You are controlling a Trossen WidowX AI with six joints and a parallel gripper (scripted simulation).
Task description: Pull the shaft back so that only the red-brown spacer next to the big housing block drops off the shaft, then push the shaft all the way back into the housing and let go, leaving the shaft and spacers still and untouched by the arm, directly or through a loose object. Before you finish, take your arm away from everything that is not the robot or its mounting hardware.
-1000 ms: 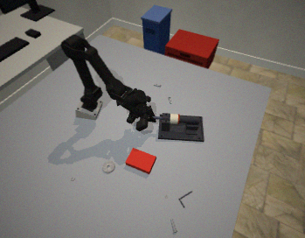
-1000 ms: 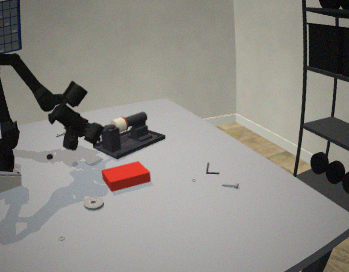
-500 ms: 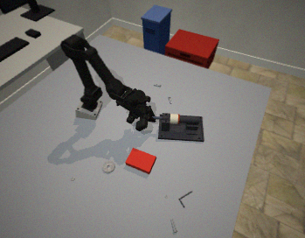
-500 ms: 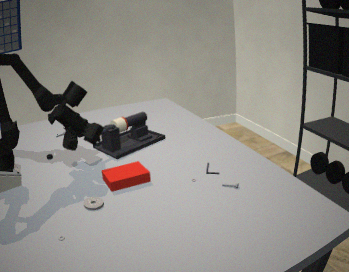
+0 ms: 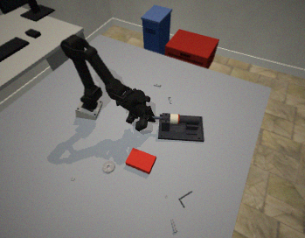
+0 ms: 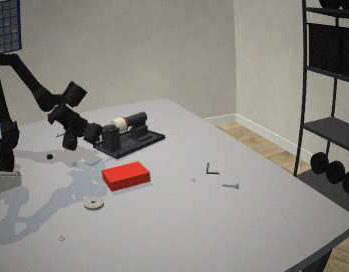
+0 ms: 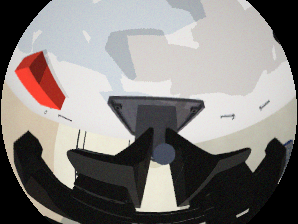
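The shaft lies 9 cm ahead of my hand and 2 cm to the left of it. Also, from my hand: red-brown spacer 14 cm ahead, 4 cm to the left; fixture 15 cm ahead, 4 cm to the left, 3 cm below; cream spacer 12 cm ahead, 3 cm to the left.
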